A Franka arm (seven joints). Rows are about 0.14 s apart.
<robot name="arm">
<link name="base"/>
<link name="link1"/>
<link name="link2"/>
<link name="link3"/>
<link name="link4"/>
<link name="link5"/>
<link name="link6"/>
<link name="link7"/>
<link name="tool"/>
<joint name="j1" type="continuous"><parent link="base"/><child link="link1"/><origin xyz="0 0 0.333"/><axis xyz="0 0 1"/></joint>
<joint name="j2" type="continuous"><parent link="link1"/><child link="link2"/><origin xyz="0 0 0"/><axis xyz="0 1 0"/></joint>
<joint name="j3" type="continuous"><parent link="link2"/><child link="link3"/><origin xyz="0 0 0.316"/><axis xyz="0 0 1"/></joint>
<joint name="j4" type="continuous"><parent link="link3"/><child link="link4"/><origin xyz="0.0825 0 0"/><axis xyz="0 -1 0"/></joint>
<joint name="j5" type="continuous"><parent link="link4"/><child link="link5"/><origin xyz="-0.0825 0 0.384"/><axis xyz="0 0 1"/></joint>
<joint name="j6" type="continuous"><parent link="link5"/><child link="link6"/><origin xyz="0 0 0"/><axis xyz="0 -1 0"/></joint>
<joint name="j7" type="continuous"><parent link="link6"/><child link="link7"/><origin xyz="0.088 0 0"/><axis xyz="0 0 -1"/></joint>
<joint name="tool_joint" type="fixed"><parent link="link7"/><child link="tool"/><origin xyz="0 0 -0.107" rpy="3.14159 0 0"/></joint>
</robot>
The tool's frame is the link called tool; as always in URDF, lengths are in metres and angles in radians. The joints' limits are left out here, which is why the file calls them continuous.
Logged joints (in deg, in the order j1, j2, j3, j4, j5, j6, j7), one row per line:
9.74 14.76 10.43 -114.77 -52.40 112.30 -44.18
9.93 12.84 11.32 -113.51 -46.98 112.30 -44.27
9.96 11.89 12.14 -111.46 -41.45 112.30 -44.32
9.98 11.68 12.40 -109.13 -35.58 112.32 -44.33
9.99 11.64 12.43 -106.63 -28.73 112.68 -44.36
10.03 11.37 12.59 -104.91 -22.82 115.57 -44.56
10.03 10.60 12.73 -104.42 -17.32 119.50 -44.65
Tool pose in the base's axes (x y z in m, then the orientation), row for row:
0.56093 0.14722 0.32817 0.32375 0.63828 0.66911 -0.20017
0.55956 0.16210 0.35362 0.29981 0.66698 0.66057 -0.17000
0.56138 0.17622 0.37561 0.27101 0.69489 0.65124 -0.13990
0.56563 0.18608 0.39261 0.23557 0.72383 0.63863 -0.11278
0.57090 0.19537 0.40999 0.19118 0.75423 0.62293 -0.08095
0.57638 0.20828 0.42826 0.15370 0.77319 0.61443 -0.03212
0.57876 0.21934 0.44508 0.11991 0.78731 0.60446 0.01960
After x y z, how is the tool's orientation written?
As a quaternion, w x y z.
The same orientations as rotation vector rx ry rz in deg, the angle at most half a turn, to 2 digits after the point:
95.94 100.58 -30.09
101.45 100.48 -25.86
107.24 100.50 -21.59
113.77 100.38 -17.73
121.37 100.24 -13.03
127.01 100.93 -5.28
131.82 101.21 3.28

